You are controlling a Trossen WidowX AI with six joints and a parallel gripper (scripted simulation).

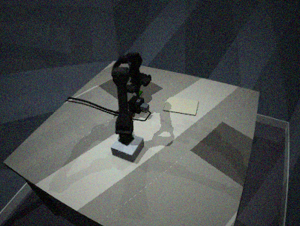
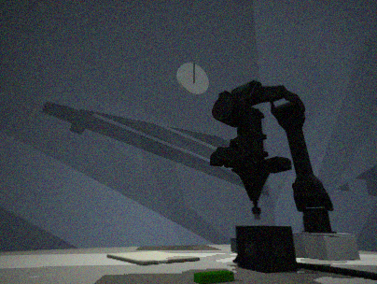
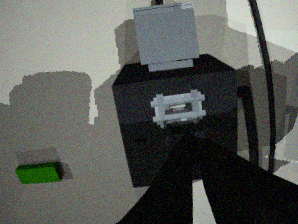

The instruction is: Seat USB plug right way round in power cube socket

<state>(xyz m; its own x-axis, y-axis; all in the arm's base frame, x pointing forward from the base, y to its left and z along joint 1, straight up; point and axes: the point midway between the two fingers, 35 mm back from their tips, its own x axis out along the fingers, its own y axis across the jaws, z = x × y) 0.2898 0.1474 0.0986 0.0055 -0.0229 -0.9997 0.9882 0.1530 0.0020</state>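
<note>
Now: gripper tip 20 mm above the USB plug. Round my gripper tip: green block (140 mm ahead, 110 mm to the left, 120 mm below); thin flat plate (180 mm ahead, 210 mm to the right, 120 mm below).
</note>
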